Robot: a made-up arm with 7 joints.
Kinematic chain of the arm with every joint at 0, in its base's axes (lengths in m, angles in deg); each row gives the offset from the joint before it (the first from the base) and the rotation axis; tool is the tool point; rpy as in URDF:
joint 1: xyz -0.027 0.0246 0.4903 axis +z
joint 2: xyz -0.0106 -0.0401 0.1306 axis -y
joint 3: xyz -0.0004 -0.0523 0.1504 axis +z
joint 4: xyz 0.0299 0 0.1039 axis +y
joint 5: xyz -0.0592 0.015 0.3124 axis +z
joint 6: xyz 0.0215 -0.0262 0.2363 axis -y
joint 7: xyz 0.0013 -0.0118 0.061 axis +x
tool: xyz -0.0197 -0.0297 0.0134 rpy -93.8 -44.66 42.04
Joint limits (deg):
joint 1: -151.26..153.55
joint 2: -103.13..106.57
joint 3: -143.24..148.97
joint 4: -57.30..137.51
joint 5: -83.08..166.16
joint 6: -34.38..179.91
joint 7: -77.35..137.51
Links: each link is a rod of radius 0.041 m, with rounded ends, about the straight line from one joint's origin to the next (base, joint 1, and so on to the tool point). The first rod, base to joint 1, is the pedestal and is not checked.
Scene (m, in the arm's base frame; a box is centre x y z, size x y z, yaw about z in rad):
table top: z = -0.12
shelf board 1: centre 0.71 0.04 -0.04 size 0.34 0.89 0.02 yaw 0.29
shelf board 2: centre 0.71 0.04 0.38 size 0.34 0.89 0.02 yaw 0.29
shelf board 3: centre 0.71 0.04 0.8 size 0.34 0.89 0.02 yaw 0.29
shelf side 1: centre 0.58 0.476 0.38 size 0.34 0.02 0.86 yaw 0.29
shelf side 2: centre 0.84 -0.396 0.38 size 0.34 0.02 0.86 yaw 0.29
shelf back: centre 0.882 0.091 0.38 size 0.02 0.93 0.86 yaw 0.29
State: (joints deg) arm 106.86 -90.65 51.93 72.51 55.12 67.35 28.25
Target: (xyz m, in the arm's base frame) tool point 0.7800 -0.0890 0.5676
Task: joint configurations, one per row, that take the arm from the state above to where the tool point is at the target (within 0.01 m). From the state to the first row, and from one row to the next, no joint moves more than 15 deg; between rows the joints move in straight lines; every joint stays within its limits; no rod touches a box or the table.
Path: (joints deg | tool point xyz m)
1: 93.14 -82.27 46.65 81.80 54.04 66.67 27.50 | -0.3346 0.4122 0.2355
2: 79.43 -73.89 41.37 91.08 52.96 65.99 26.75 | -0.2029 0.4468 0.2357
3: 65.71 -65.50 36.10 100.37 51.87 65.31 26.00 | -0.0610 0.4408 0.2357
4: 52.00 -57.12 30.82 109.65 50.79 64.63 25.24 | 0.0745 0.3895 0.2386
5: 38.28 -48.74 25.54 118.94 49.71 63.95 24.49 | 0.1842 0.2958 0.2464
6: 24.57 -40.36 20.26 128.22 48.63 63.27 23.74 | 0.2507 0.1720 0.2590
7: 10.85 -31.98 14.98 137.51 47.54 62.59 22.99 | 0.2632 0.0381 0.2752
8: -2.95 -22.59 12.28 124.75 53.46 73.19 23.72 | 0.4055 -0.0443 0.3967
9: -16.75 -13.20 9.57 112.00 59.38 83.78 24.45 | 0.4616 -0.1840 0.5676
10: -11.85 -23.93 5.64 97.85 56.57 77.67 23.16 | 0.5379 -0.1914 0.5739
11: -6.95 -34.66 1.71 83.70 53.76 71.55 21.86 | 0.6093 -0.1910 0.5753
12: -2.05 -45.39 -2.21 69.55 50.95 65.43 20.56 | 0.6750 -0.1771 0.5740
13: 2.85 -56.12 -6.14 55.41 48.13 59.31 19.27 | 0.7330 -0.1446 0.5714
14: 7.75 -66.85 -10.07 41.26 45.32 53.19 17.97 | 0.7800 -0.0891 0.5676

